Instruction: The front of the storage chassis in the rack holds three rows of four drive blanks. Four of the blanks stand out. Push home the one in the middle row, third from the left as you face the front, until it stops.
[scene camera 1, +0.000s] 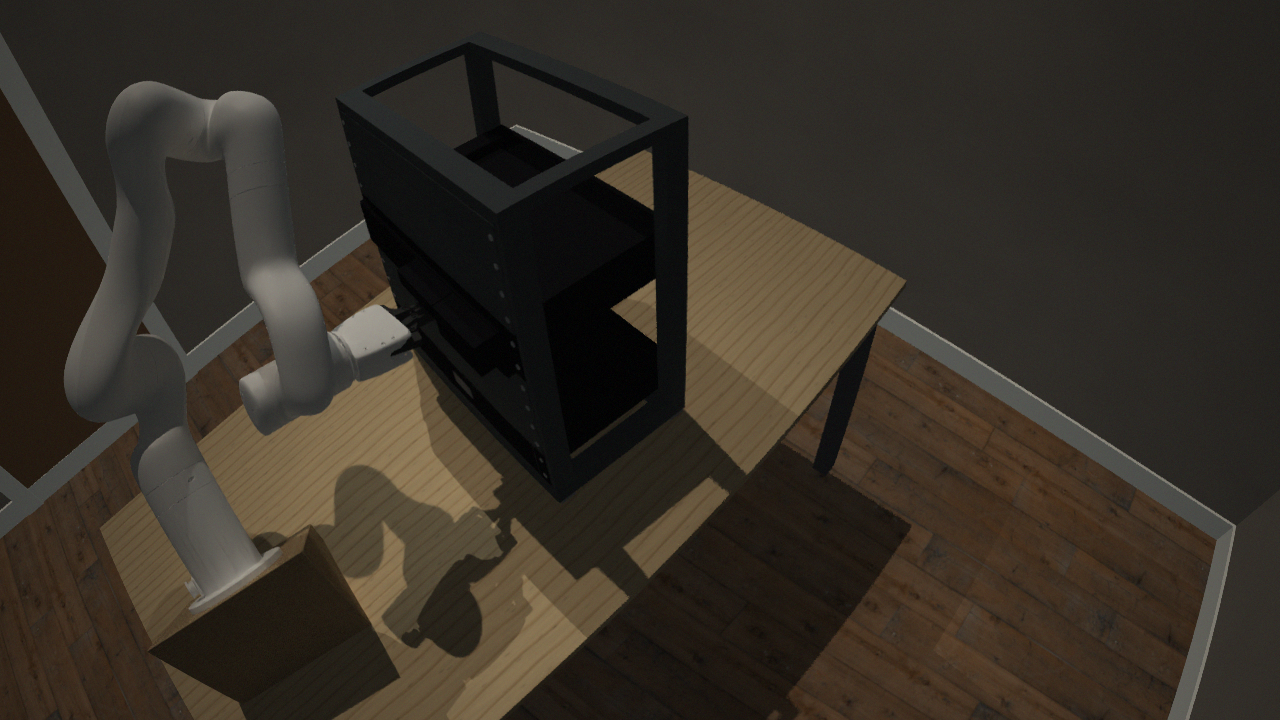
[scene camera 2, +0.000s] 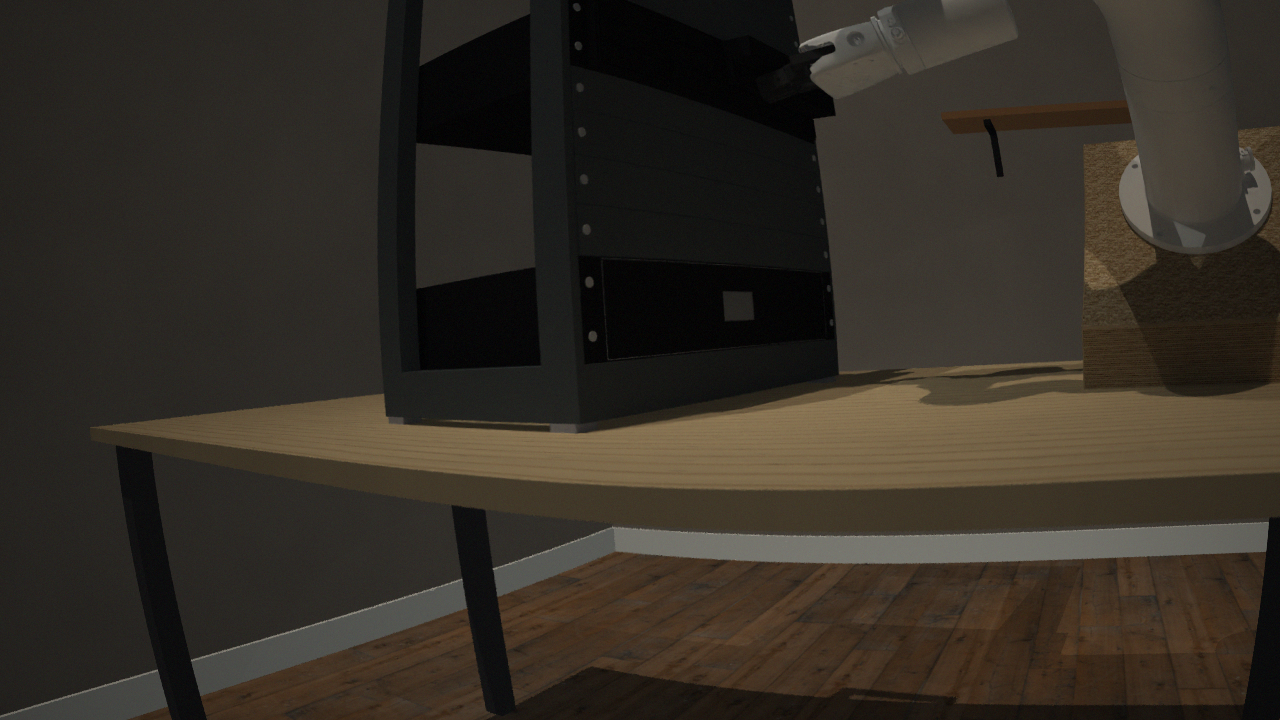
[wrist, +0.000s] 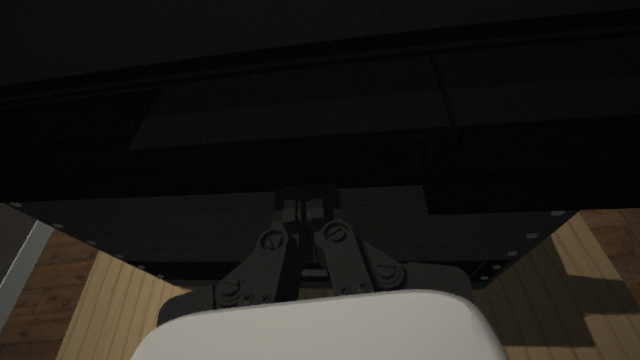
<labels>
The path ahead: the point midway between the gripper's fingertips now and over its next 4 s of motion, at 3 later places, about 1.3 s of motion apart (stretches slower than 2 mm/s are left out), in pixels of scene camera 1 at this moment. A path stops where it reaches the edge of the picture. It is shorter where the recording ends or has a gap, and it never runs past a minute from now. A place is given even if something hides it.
My gripper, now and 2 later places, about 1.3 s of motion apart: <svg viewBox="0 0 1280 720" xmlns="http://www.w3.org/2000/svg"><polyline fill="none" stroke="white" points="433,307 440,303 355,327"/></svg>
</labels>
